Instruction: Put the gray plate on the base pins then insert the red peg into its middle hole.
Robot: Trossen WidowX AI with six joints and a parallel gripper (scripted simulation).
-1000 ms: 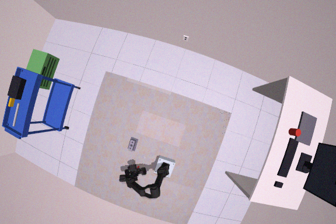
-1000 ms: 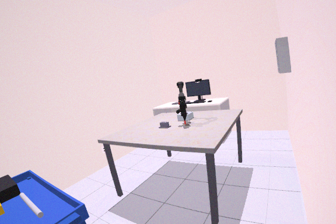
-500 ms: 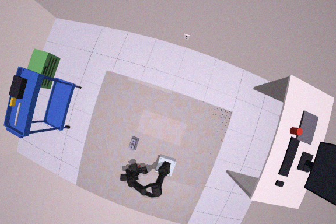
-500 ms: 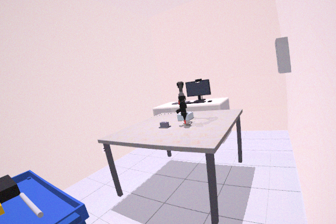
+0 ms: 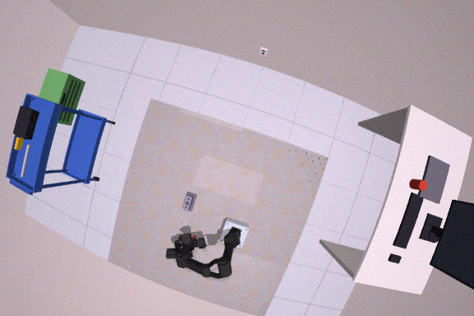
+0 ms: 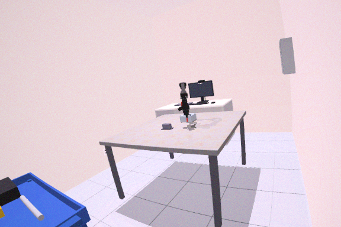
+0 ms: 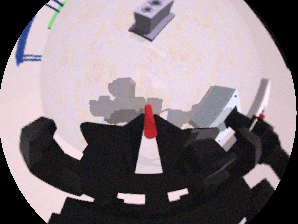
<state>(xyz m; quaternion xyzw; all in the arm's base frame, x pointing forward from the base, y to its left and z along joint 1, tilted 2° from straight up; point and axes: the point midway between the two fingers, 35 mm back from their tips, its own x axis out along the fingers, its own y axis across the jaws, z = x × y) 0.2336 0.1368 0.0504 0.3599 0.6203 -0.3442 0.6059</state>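
Right now my gripper tip is 20 cm to the left of the gray plate, 12 cm short of it and 4 cm above it. The rest, counted from my gripper tip: red peg right at my gripper tip.
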